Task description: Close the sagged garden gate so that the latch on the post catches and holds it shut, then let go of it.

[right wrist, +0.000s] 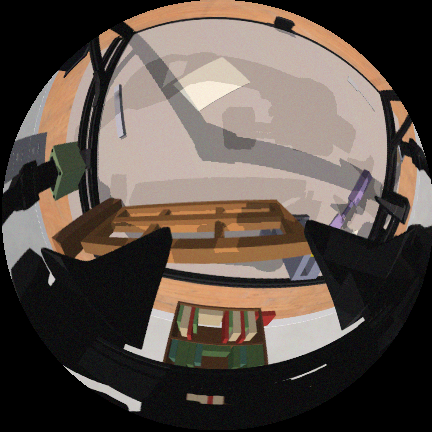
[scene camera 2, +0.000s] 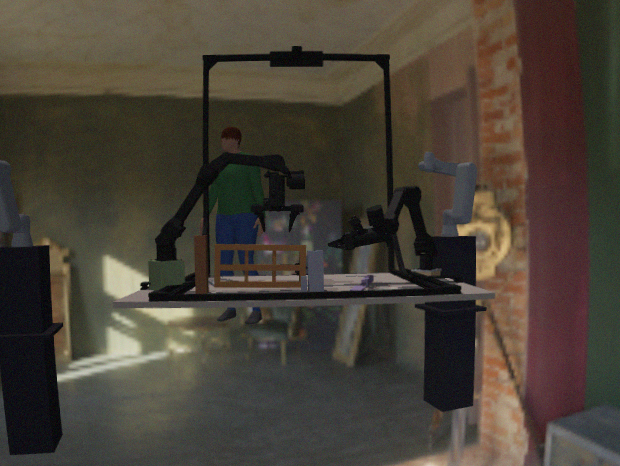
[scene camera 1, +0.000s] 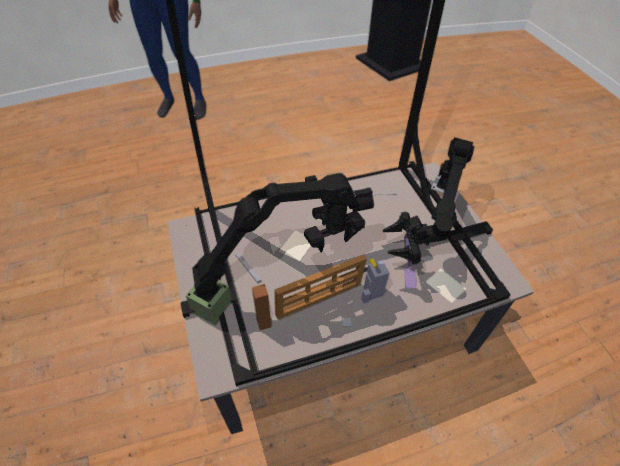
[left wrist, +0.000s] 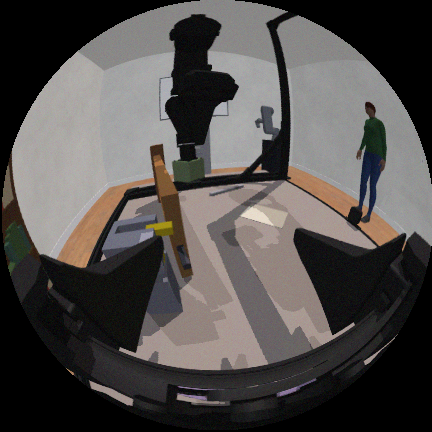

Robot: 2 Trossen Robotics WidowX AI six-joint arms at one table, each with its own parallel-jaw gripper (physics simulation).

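Frame: origin at the left arm's base, x left, y back, z up, level; millimetres.
Where they show: left gripper, fingertip midpoint: (right wrist: 363, 224) (scene camera 2: 329, 244) (scene camera 1: 385, 241) (left wrist: 230, 239); right gripper, fingertip midpoint: (right wrist: 240, 230) (scene camera 2: 277, 232) (scene camera 1: 333, 246) (left wrist: 190, 142); left arm's base, link origin: (right wrist: 401, 147) (scene camera 2: 426, 269) (scene camera 1: 445, 184); right arm's base, link origin: (right wrist: 51, 173) (scene camera 2: 166, 260) (scene camera 1: 207, 290) (left wrist: 187, 158).
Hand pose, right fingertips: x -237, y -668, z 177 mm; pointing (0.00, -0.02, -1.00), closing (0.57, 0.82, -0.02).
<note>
Each offset is from my right fingertips to the centre of the thing. "spot": to the spot under its first point.
The brown lattice gate @[dy -84, dx +50, dz -122 mm] (scene camera 1: 320, 275) (scene camera 2: 260, 247) (left wrist: 170, 200) stands upright between the brown hinge post @[spot: dy -268, dx -109, dz -71 mm] (scene camera 1: 261, 308) (scene camera 2: 200, 265) and the grey latch post @[spot: dy +2, dx +162, dz -116 mm] (scene camera 1: 375, 285) (scene camera 2: 315, 270) (right wrist: 305, 267). Its free end is beside the latch post. The yellow latch @[dy +53, dx +127, dz -93 mm] (scene camera 1: 372, 263) (left wrist: 162, 228) reaches from the post to the gate's top; whether it has caught is unclear. My right gripper (scene camera 1: 334, 244) (scene camera 2: 277, 229) (right wrist: 240, 230) is open and empty above the gate. My left gripper (scene camera 1: 387, 241) (scene camera 2: 330, 244) (left wrist: 230, 239) is open and empty beyond the latch post, with one finger overlapping the post in its wrist view.
A purple object @[dy +216, dx +225, dz -194 mm] (scene camera 1: 409, 278) (right wrist: 355, 200) lies right of the latch post. A thin grey bar @[dy -82, dx -287, dz -200 mm] (scene camera 1: 249, 268) and a pale sheet @[dy +94, dx -179, dz -204 mm] (scene camera 1: 296, 245) lie behind the gate. Another pale sheet @[dy +181, dx +381, dz -204 mm] (scene camera 1: 446, 285) lies at the right. Black frame rails (scene camera 1: 350, 350) border the table.
</note>
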